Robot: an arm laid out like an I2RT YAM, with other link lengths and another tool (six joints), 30 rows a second.
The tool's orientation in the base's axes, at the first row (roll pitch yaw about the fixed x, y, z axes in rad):
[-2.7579 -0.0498 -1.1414]
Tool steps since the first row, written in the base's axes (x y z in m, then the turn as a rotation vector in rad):
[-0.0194 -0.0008 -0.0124 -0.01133 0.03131 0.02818]
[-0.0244 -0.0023 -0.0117 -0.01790 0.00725 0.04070]
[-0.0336 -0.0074 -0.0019 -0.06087 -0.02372 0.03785]
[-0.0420 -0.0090 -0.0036 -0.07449 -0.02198 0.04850]
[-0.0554 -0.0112 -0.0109 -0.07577 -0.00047 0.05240]
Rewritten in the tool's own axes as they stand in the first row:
[-0.0080 0.0212 0.0044 -0.03174 -0.01369 -0.02661]
[-0.0086 0.0257 0.0018 -0.01200 -0.00319 -0.04330]
[-0.0073 0.0318 -0.0112 -0.00189 0.04626 -0.05964]
[-0.0095 0.0401 -0.0128 -0.00860 0.05295 -0.07421]
[-0.0134 0.0549 -0.0111 -0.02847 0.04389 -0.07583]

